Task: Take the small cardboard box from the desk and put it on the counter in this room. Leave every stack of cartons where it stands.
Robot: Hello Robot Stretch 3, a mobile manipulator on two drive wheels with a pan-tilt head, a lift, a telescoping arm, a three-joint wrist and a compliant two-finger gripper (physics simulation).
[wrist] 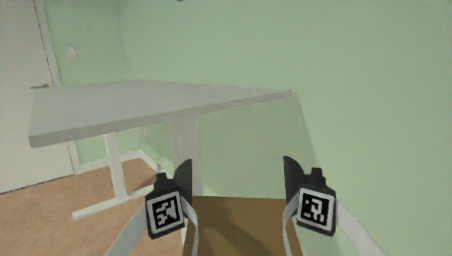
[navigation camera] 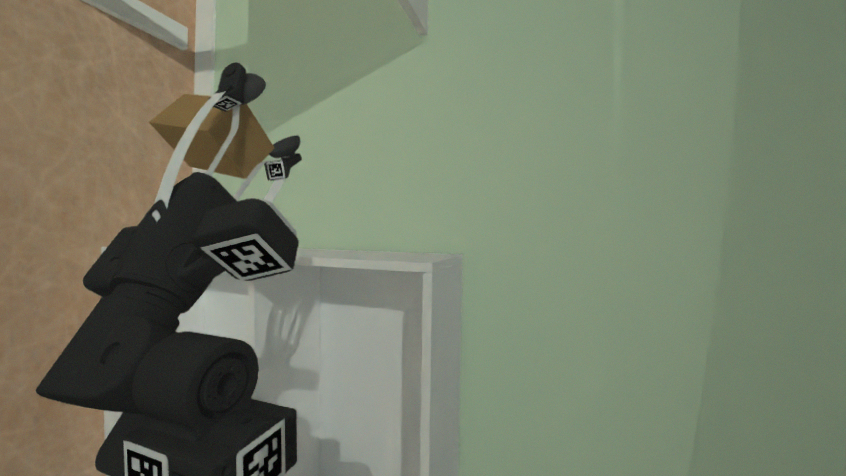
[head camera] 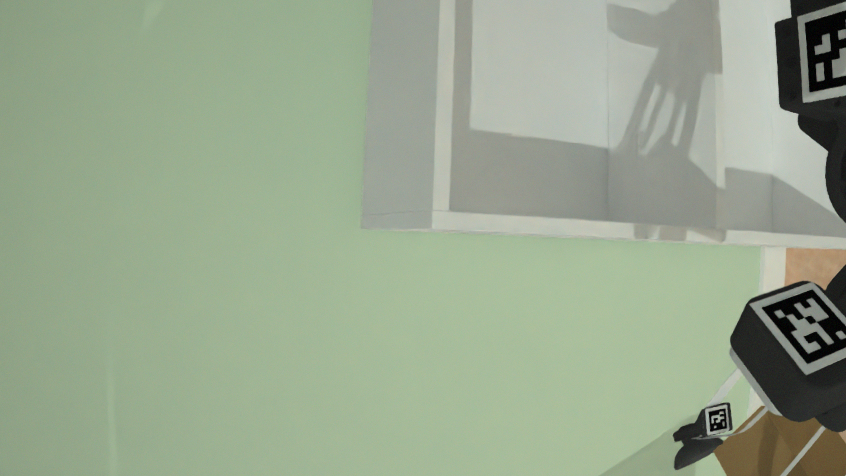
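The small cardboard box is brown and sits between the fingers of my gripper. The gripper is shut on the box, and the fingertips reach past its far edge. In the head view one fingertip shows at the lower right, and part of the box is cut off by the frame. A grey-topped table with white legs stands ahead and to the left in the wrist view. I cannot tell whether it is the desk or the counter. No stacks of cartons show.
A white open unit with compartments stands against the green wall, close to my arm, whose shadow falls on it. A white door is at the far left in the wrist view. The floor is brown.
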